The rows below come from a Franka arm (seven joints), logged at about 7 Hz.
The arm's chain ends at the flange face. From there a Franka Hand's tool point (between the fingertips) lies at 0.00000 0.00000 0.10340 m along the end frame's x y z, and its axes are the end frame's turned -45 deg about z.
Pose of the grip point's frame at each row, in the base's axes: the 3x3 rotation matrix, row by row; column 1 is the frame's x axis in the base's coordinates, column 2 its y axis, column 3 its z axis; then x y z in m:
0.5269 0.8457 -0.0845; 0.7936 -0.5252 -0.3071; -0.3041 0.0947 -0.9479; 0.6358 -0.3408 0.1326
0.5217 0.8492 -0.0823; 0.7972 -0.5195 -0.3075; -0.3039 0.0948 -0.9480; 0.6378 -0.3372 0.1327
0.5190 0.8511 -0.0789; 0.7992 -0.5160 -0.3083; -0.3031 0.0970 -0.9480; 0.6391 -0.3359 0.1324
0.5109 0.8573 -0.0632; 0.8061 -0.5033 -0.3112; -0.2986 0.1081 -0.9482; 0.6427 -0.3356 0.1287
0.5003 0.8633 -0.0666; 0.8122 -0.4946 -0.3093; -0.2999 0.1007 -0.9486; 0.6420 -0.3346 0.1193
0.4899 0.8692 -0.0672; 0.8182 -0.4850 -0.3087; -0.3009 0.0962 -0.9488; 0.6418 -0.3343 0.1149
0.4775 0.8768 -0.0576; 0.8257 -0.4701 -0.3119; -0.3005 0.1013 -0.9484; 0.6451 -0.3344 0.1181
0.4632 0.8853 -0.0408; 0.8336 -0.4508 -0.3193; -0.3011 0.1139 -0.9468; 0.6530 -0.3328 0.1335
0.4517 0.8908 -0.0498; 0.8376 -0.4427 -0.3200; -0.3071 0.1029 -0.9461; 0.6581 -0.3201 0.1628
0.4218 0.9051 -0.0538; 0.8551 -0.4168 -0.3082; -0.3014 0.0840 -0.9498; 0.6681 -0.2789 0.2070
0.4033 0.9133 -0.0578; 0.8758 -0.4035 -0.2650; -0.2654 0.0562 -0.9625; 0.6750 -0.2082 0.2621
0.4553 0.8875 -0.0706; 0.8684 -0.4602 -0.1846; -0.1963 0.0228 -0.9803; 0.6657 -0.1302 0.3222
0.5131 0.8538 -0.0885; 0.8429 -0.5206 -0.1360; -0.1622 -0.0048 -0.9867; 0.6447 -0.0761 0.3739
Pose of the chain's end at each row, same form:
0.9706 0.2254 -0.0845; 0.1898 -0.9325 -0.3071; -0.1481 0.2820 -0.9479; 0.6445 -0.3090 0.2306
0.9694 0.2316 -0.0823; 0.1964 -0.9310 -0.3075; -0.1479 0.2819 -0.9480; 0.6463 -0.3054 0.2307
0.9688 0.2348 -0.0789; 0.2003 -0.9300 -0.3083; -0.1457 0.2829 -0.9480; 0.6473 -0.3040 0.2304
0.9675 0.2449 -0.0632; 0.2141 -0.9259 -0.3112; -0.1347 0.2876 -0.9482; 0.6492 -0.3034 0.2267
0.9642 0.2567 -0.0666; 0.2246 -0.9240 -0.3093; -0.1409 0.2833 -0.9486; 0.6489 -0.3026 0.2174
0.9610 0.2682 -0.0672; 0.2356 -0.9215 -0.3087; -0.1447 0.2808 -0.9488; 0.6487 -0.3024 0.2130
0.9576 0.2823 -0.0576; 0.2514 -0.9163 -0.3119; -0.1409 0.2841 -0.9484; 0.6511 -0.3021 0.2162
0.9535 0.2985 -0.0408; 0.2707 -0.9082 -0.3193; -0.1324 0.2934 -0.9468; 0.6572 -0.2998 0.2314
0.9493 0.3105 -0.0498; 0.2792 -0.9053 -0.3200; -0.1444 0.2899 -0.9461; 0.6632 -0.2870 0.2606
0.9383 0.3417 -0.0538; 0.3099 -0.8994 -0.3082; -0.1537 0.2725 -0.9498; 0.6737 -0.2470 0.3052
0.9310 0.3606 -0.0578; 0.3340 -0.9046 -0.2650; -0.1479 0.2274 -0.9625; 0.6810 -0.1808 0.3616
0.9495 0.3056 -0.0706; 0.2886 -0.9395 -0.1846; -0.1227 0.1549 -0.9803; 0.6730 -0.1111 0.4236
0.9665 0.2409 -0.0885; 0.2279 -0.9641 -0.1360; -0.1181 0.1113 -0.9867; 0.6539 -0.0620 0.4759

